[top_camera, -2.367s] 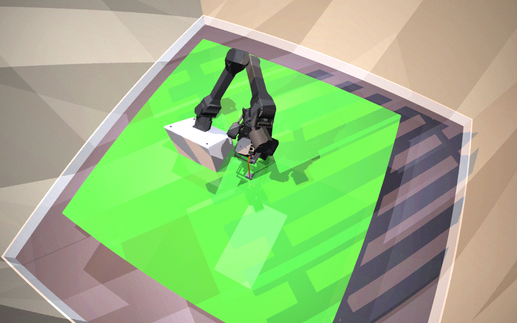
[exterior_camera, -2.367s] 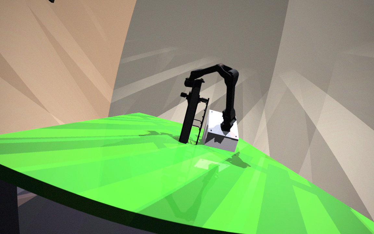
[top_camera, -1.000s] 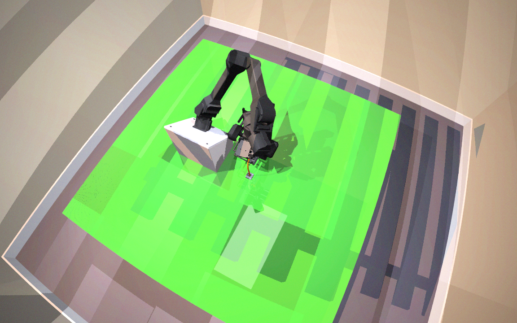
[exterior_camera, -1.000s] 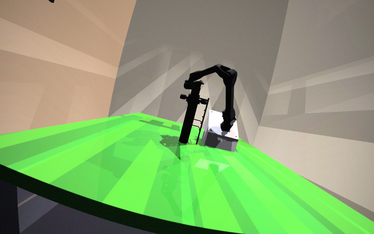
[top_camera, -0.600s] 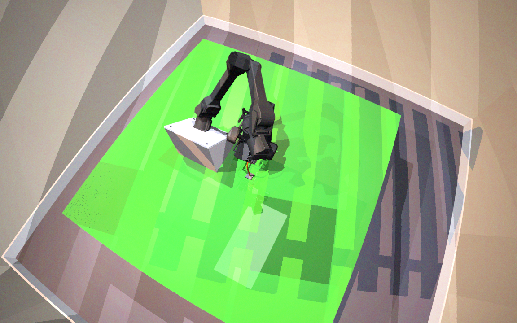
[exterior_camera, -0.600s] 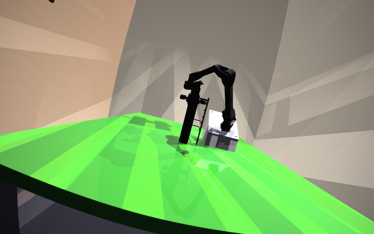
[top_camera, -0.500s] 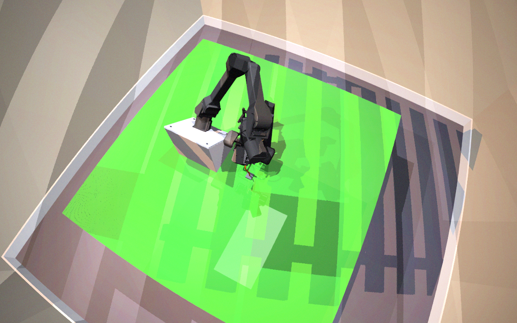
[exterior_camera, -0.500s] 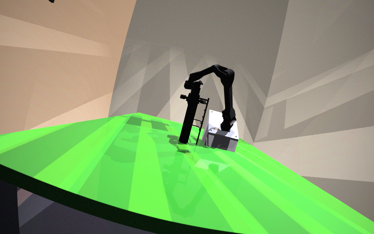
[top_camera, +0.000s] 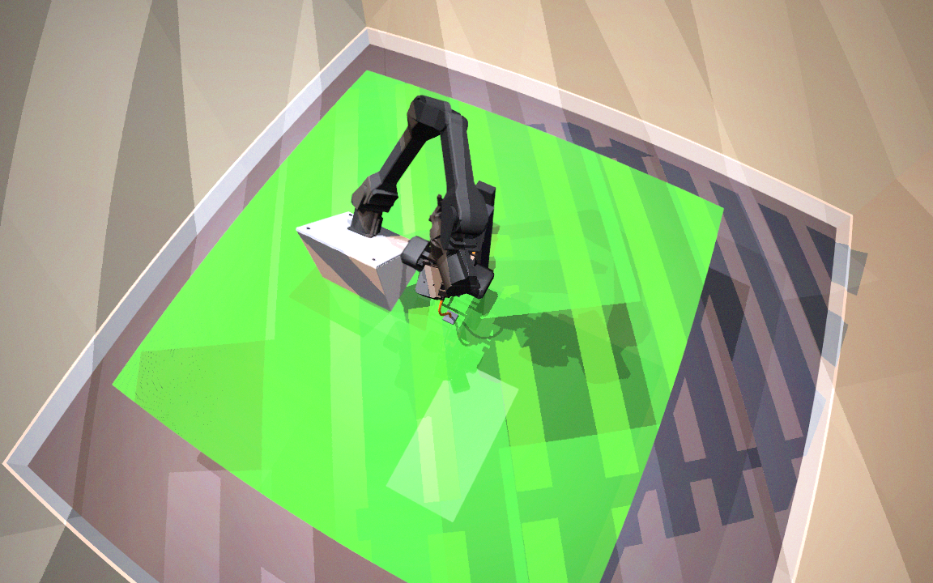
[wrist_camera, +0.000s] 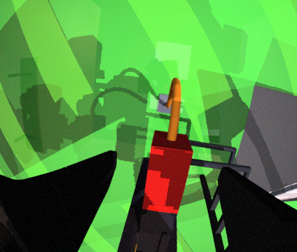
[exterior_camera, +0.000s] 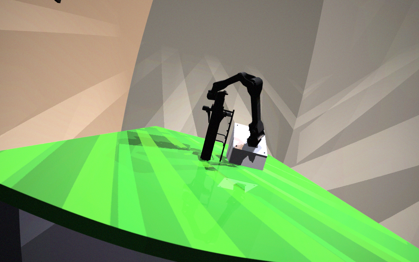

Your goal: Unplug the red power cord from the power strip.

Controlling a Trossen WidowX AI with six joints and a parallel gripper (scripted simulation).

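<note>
My gripper tip is now 3 cm to the right of the red plug and 1 cm above it. The rest, counted from my gripper tip: grey plate (19 cm below).
</note>
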